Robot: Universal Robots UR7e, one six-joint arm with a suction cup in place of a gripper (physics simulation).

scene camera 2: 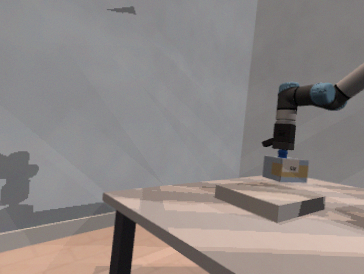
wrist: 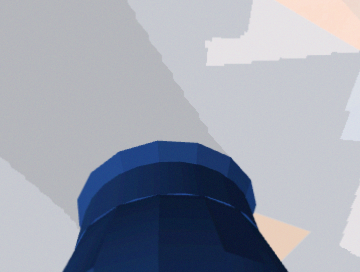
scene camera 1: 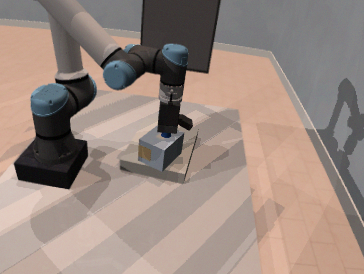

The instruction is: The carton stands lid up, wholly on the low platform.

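Where they show: hand at its tool point: (wrist: 168,174) (scene camera 1: 165,138); arm's base at its link origin: (scene camera 1: 56,151).
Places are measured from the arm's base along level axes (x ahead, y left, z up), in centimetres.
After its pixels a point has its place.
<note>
The blue-grey carton (scene camera 1: 172,152) {x 40.6, y -2.3, z 5.0 cm} (scene camera 2: 275,170) {x 38.4, y 7.6, z 4.2 cm} hangs upright and looks level, with orange-tan bands on its sides and a printed label in scene camera 2. My suction gripper (scene camera 1: 165,134) (scene camera 2: 283,153) (wrist: 167,170) is shut on its upper face, seen as a grey surface in the wrist view. The low platform (scene camera 1: 174,175) {x 42.2, y -3.4, z -4.3 cm} (scene camera 2: 250,202) {x 38.5, y 30.4, z -4.6 cm} lies under or beside the carton. In scene camera 1 the carton's lowest corner overlaps the platform's near edge. In scene camera 2 the carton shows at the platform's far side. Whether its underside touches anything, and which face is the lid, I cannot tell.
The platform stands on the table (scene camera 1: 210,215) {x 53.9, y -18.3, z -7.4 cm} (scene camera 2: 175,220) {x 47.8, y 55.1, z -7.4 cm}. The arm's black base block (scene camera 1: 45,172) {x -0.7, y -9.9, z -1.4 cm} stands left of the platform in scene camera 1. A dark panel (scene camera 1: 180,30) stands behind the arm. The table's right edge shows in scene camera 1.
</note>
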